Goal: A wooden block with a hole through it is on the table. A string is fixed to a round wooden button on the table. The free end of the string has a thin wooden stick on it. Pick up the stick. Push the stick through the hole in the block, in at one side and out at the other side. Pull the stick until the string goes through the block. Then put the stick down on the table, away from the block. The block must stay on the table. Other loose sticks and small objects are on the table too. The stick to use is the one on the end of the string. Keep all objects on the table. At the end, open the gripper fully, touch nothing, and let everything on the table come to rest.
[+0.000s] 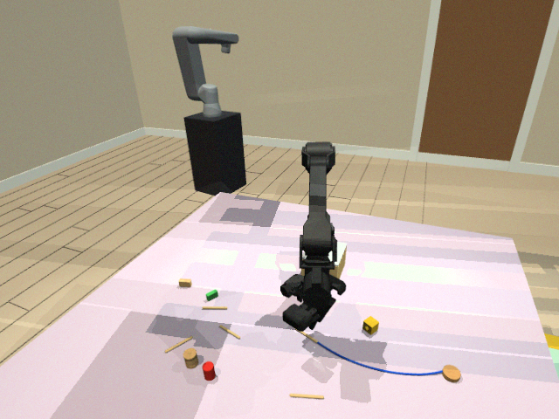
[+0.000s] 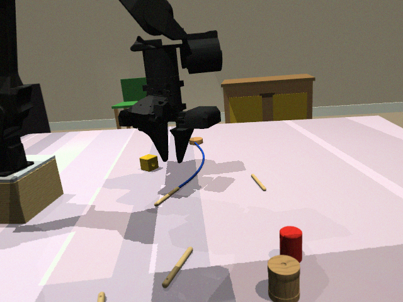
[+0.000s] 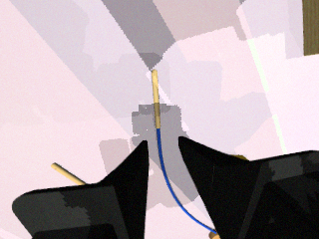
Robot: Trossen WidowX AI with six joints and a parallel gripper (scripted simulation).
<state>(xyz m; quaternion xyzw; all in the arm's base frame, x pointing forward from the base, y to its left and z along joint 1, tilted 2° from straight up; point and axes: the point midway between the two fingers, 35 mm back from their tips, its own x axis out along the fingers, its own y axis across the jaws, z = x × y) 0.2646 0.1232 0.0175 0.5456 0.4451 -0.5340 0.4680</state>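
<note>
Right now my gripper tip is 60 mm above the thin wooden stick and 10 mm to the left of it. The rest, counted from my gripper tip: red cylinder 220 mm ahead, 170 mm to the right, 40 mm below; then yellow block 110 mm to the left, 110 mm behind, 50 mm below; then round wooden button 330 mm to the left, 70 mm behind, 50 mm below.
</note>
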